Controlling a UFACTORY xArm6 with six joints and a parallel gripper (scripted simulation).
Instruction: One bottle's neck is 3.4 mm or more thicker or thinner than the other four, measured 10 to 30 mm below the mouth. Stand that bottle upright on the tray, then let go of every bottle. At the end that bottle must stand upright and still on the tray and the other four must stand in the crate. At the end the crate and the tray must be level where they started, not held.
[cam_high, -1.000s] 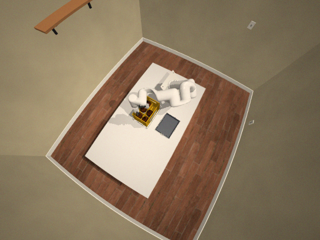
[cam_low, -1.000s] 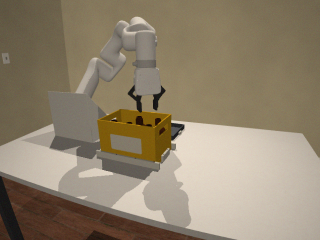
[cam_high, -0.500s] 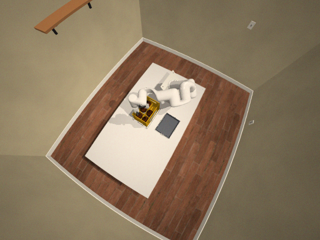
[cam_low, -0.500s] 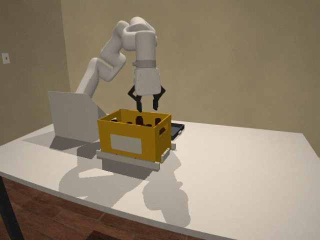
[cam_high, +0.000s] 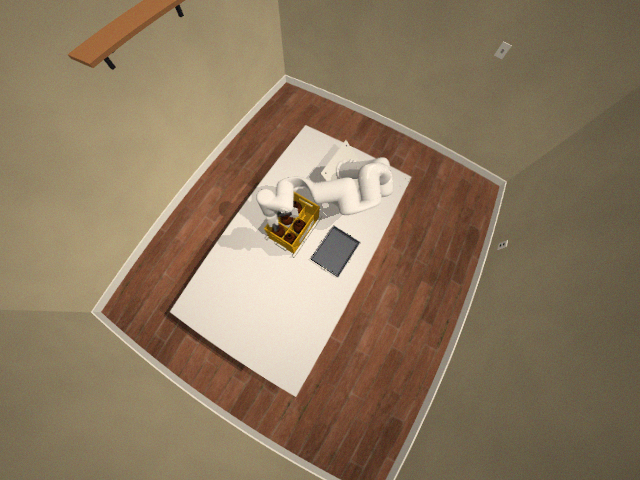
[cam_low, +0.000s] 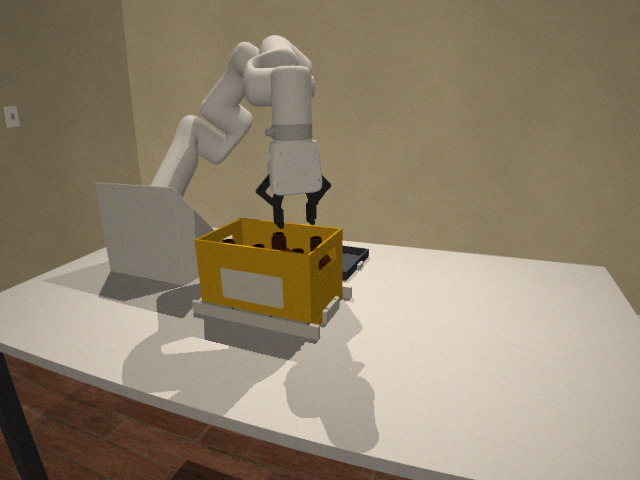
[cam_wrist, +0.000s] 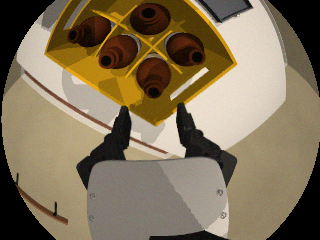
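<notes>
Right now my hand is 150 mm above the glass bottle. Round my hand: yellow crate: 150 mm below, 80 mm behind, 50 mm to the left; then dark grey tray: 340 mm to the left, 220 mm below, 80 mm behind.
</notes>
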